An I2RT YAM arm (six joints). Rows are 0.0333 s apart.
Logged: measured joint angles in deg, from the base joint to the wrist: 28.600 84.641 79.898 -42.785 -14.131 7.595; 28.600 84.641 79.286 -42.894 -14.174 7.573; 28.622 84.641 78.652 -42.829 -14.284 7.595; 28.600 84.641 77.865 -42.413 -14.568 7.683; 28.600 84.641 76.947 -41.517 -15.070 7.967; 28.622 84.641 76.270 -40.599 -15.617 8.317; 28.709 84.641 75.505 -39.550 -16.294 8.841; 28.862 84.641 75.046 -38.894 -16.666 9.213; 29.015 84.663 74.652 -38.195 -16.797 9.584; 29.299 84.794 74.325 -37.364 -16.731 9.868; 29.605 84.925 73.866 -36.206 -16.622 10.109; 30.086 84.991 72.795 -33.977 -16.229 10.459; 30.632 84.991 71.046 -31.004 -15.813 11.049; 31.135 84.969 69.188 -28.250 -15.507 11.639; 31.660 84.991 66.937 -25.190 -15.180 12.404; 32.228 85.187 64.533 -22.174 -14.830 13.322; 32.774 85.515 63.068 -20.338 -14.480 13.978; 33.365 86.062 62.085 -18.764 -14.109 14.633; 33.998 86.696 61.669 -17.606 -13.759 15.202; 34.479 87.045 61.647 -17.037 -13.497 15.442; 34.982 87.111 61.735 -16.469 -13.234 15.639
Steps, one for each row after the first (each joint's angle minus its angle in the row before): 0.000 0.000 -0.612 -0.109 -0.043 -0.022; 0.022 0.000 -0.634 0.065 -0.110 0.022; -0.022 0.000 -0.787 0.416 -0.284 0.088; 0.000 0.000 -0.918 0.896 -0.502 0.284; 0.022 0.000 -0.677 0.918 -0.547 0.350; 0.087 0.000 -0.765 1.049 -0.677 0.524; 0.153 0.000 -0.459 0.656 -0.372 0.372; 0.153 0.022 -0.394 0.699 -0.131 0.371; 0.284 0.131 -0.327 0.831 0.066 0.284; 0.306 0.131 -0.459 1.158 0.109 0.241; 0.481 0.066 -1.071 2.229 0.393 0.350; 0.546 0.000 -1.749 2.973 0.416 0.590; 0.503 -0.022 -1.858 2.754 0.306 0.590; 0.525 0.022 -2.251 3.060 0.327 0.765; 0.568 0.196 -2.404 3.016 0.350 0.918; 0.546 0.328 -1.465 1.836 0.350 0.656; 0.591 0.547 -0.983 1.574 0.371 0.655; 0.633 0.634 -0.416 1.158 0.350 0.569; 0.481 0.349 -0.022 0.569 0.262 0.240; 0.503 0.066 0.088 0.568 0.263 0.197
